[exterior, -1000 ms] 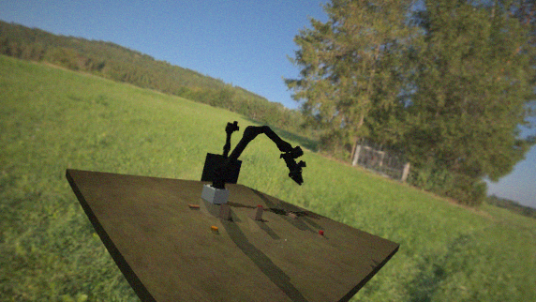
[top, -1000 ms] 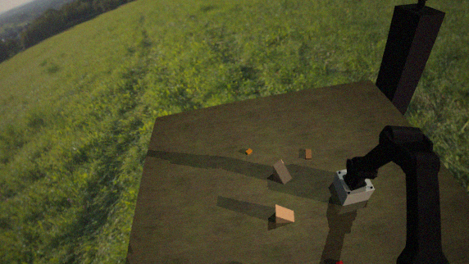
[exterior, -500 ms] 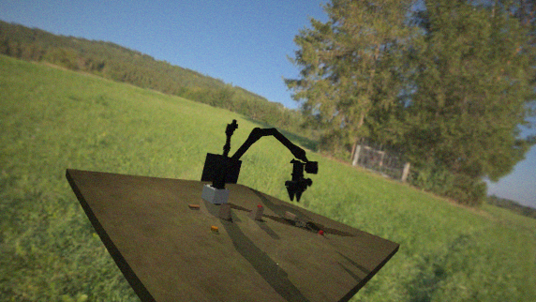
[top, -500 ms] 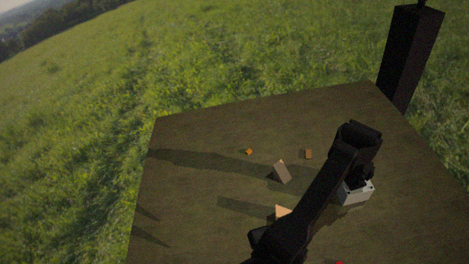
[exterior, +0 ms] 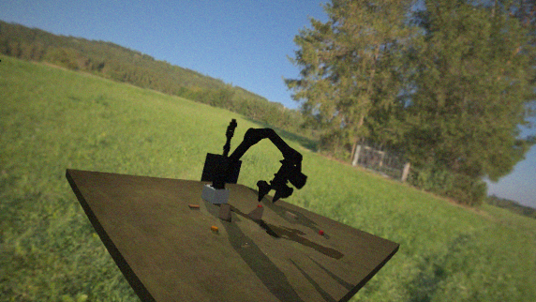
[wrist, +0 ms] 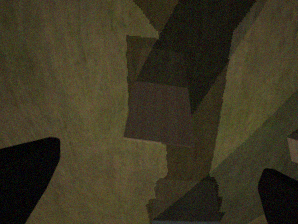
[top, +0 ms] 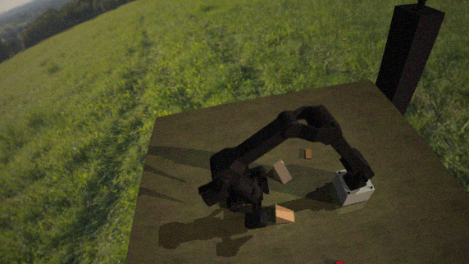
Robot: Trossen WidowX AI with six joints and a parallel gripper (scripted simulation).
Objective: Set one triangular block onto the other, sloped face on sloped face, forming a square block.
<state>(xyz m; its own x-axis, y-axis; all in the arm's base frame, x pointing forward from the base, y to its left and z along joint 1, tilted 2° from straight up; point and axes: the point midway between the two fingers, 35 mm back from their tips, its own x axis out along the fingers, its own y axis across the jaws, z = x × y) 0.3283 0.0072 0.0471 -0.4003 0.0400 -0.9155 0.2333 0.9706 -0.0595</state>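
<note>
The triangular block lies 80 mm below my gripper tip, 40 mm behind it and 10 mm to the left of it. The rest, counted from my gripper tip: orange piece (320 mm to the right, 90 mm below).
</note>
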